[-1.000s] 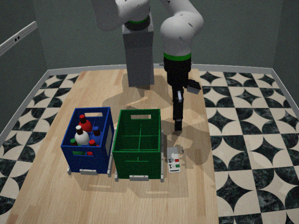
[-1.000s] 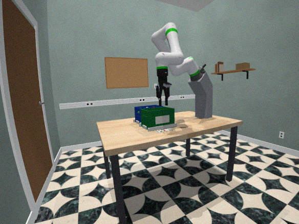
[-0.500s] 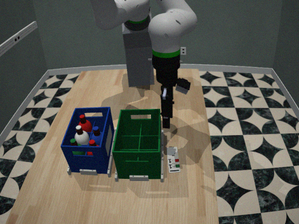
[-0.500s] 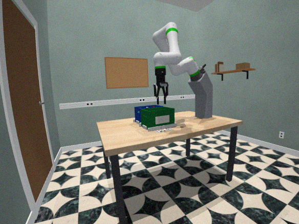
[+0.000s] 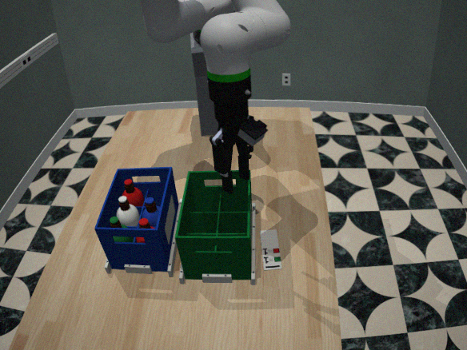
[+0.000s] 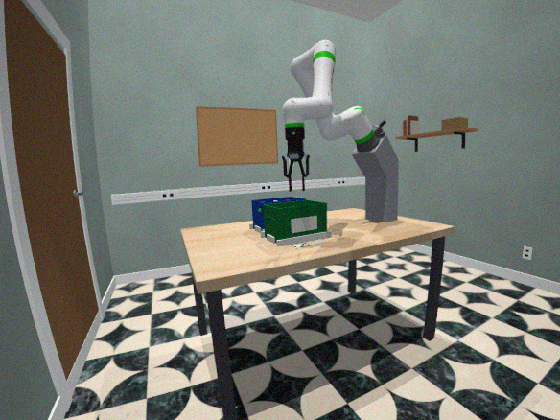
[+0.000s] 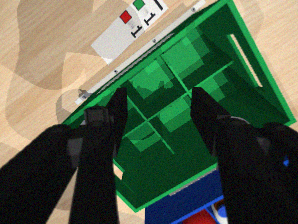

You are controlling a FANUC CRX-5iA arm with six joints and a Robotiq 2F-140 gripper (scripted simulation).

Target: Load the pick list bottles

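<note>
My gripper is now 13 cm short of the green bottle, 32 cm to the left of it and 19 cm above it. Round my hand: blue bottle 3 cm ahead, 25 cm to the right, 19 cm below; green crate 6 cm to the right, 19 cm below; pick list 2 cm behind, 8 cm to the left, 27 cm below.
</note>
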